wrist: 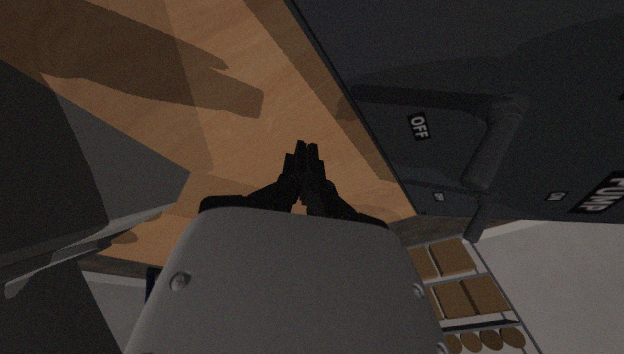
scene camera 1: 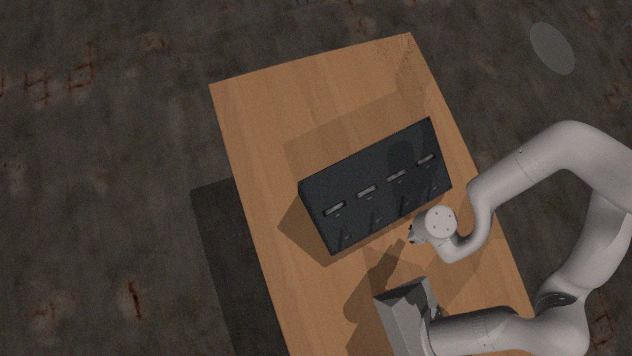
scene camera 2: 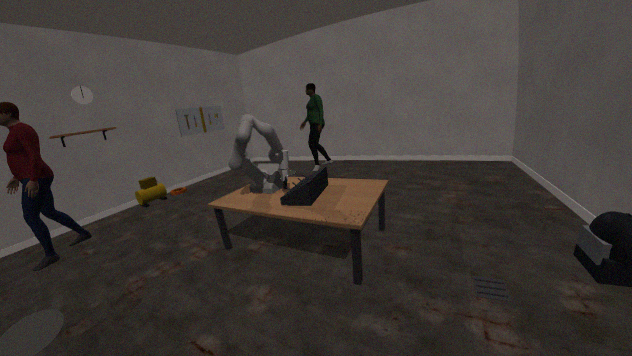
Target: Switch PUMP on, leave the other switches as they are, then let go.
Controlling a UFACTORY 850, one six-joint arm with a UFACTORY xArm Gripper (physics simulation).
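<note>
A dark sloped switch panel (scene camera 1: 370, 165) (scene camera 2: 312, 187) (wrist: 475, 50) carries several levers. In the wrist view the PUMP nameplate (wrist: 602, 192) shows partly at the right edge, appearing in line with the farther lever (wrist: 477, 220). That lever has a small OFF label (wrist: 439, 197) and ON label (wrist: 556, 196) and appears to lean towards OFF. A nearer lever (wrist: 492, 145) also leans towards its OFF label (wrist: 419, 126). My gripper (scene camera 1: 411, 234) (scene camera 2: 285, 184) (wrist: 302, 155) is shut and empty, beside the panel's lower edge, apart from the levers.
The panel stands on a wooden table (scene camera 1: 265, 110) (scene camera 2: 350, 192). The robot's base (scene camera 1: 407, 310) stands behind the gripper. A person in green (scene camera 2: 315, 110) stands beyond the table; another in red (scene camera 2: 27, 155) is at the left. A shelf with brown boxes (wrist: 452, 257) shows beyond the panel.
</note>
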